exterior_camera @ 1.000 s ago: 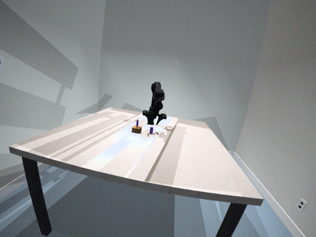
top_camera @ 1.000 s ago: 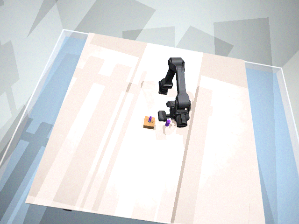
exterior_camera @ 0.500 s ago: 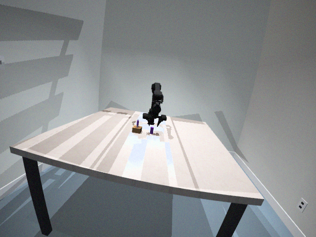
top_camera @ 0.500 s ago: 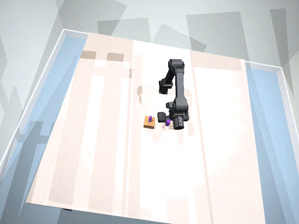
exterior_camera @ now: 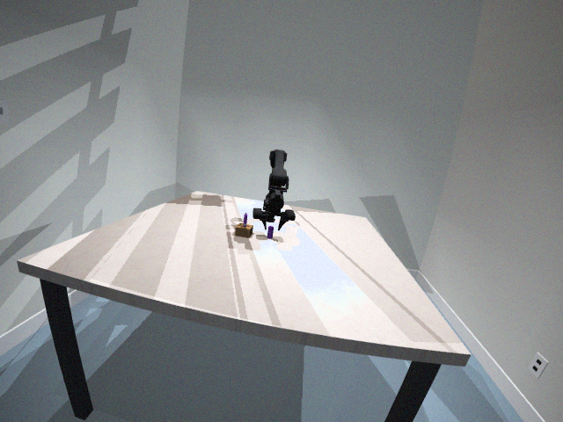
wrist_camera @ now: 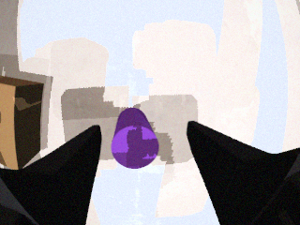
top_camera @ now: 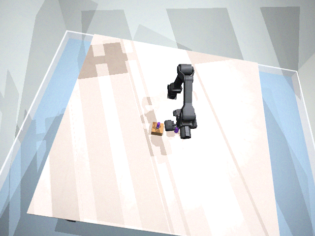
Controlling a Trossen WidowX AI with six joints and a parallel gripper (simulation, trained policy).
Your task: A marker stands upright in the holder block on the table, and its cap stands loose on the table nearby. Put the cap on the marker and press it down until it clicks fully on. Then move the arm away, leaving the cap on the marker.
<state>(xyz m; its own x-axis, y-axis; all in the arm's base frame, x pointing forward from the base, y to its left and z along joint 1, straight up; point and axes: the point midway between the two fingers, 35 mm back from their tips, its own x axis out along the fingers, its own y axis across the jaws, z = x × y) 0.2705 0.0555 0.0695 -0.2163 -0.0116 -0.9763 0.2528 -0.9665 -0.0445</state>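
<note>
The purple cap is 1 cm ahead of my gripper tip, 1 cm to the right of it and 1 cm below it. Round my gripper tip: holder block: 2 cm ahead, 12 cm to the right, 2 cm below.
</note>
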